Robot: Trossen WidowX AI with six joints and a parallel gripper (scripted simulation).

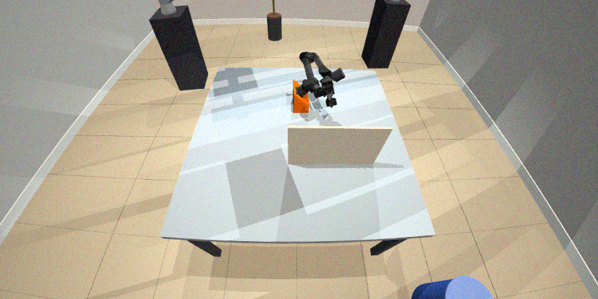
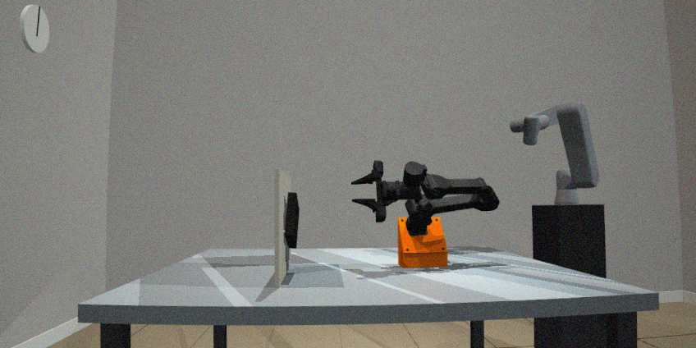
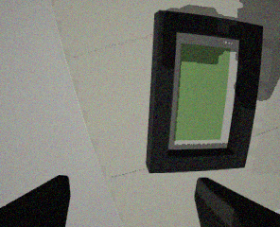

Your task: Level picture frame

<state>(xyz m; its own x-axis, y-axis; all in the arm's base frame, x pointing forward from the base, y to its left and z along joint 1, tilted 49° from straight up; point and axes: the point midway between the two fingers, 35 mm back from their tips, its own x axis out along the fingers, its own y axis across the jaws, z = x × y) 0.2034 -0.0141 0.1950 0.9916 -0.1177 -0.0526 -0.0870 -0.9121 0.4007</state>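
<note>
The picture frame is 190 mm ahead of my gripper tip and 90 mm below it. From my gripper tip the other things lie so: wall panel 200 mm ahead, 100 mm below.
</note>
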